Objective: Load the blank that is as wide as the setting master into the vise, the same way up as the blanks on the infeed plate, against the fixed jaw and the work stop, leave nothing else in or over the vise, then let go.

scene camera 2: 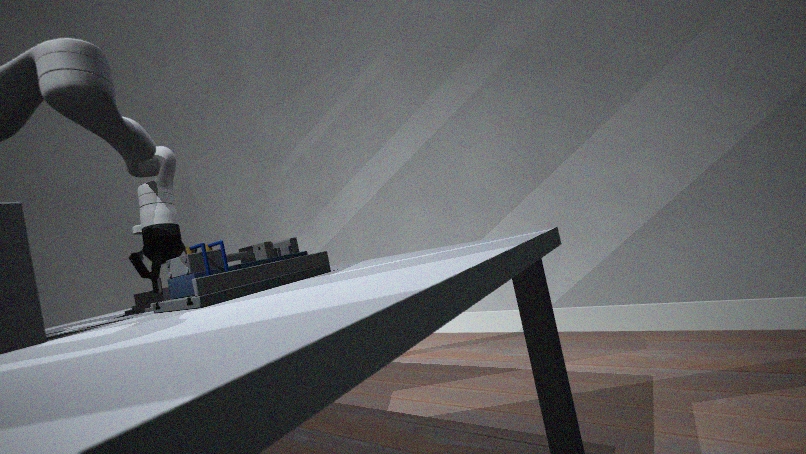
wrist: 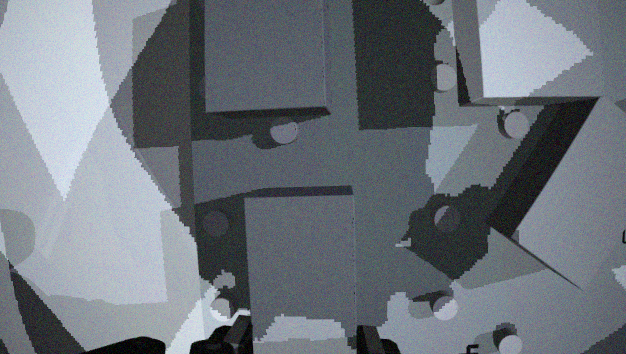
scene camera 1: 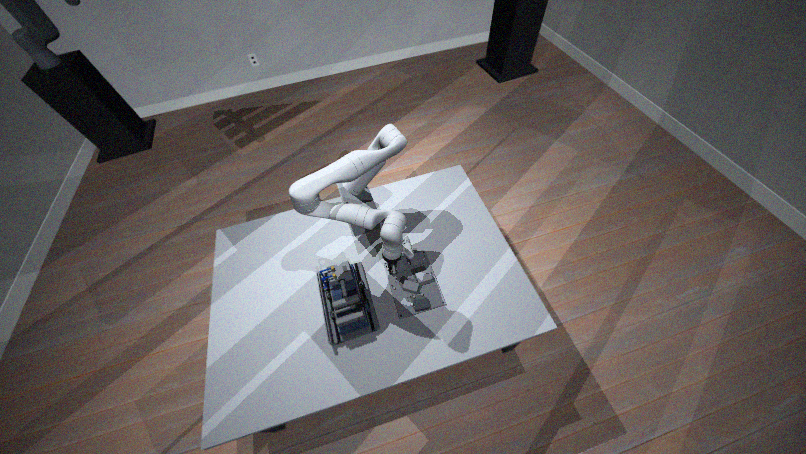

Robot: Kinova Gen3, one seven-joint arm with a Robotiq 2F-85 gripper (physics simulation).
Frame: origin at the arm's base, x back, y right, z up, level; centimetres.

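Seen in the pictures: gripper, fingertip midpoint: (wrist: 305, 346) (scene camera 1: 390, 268); arm's base, link origin: (scene camera 1: 351, 187).
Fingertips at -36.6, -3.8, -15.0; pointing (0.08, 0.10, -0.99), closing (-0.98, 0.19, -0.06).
Offsets run from my fingertips to a thing's top centre, as dx, dy, dz. "pt": to the spot under its first point. Level surfaces: height alone.
My gripper (scene camera 1: 391, 269) (scene camera 2: 156, 284) (wrist: 304, 341) points down at the infeed plate @[-8.6, -6.5, -2.1] (scene camera 1: 435, 294) (wrist: 310, 162). It is shut on a grey rectangular blank @[-0.3, -2.8, +1.6] (wrist: 300, 255), with one finger against each side. That blank appears to sit flat at plate level. A second, slightly wider-looking grey blank @[-0.1, -11.7, +1.5] (wrist: 265, 55) lies beyond it. Two more grey pieces, one @[-9.3, -11.1, +1.5] (wrist: 540, 47) at the upper right and one @[-10.8, -4.7, +1.0] (wrist: 570, 185) turned at an angle, show in the wrist view. The vise @[-5.8, +21.1, +7.0] (scene camera 1: 373, 322) (scene camera 2: 265, 274) stands beside the plate. Its jaws, work stop and setting master cannot be told apart clearly.
Several round pins, such as one (wrist: 284, 132) between the two blanks, stand on the plate. Blue handles @[pt +2.5, +26.0, +7.5] (scene camera 2: 217, 245) stick up at one end of the vise. The white table @[dz -2.9] (scene camera 1: 270, 360) carries everything. A dark pedestal (scene camera 1: 90, 107) stands beyond it.
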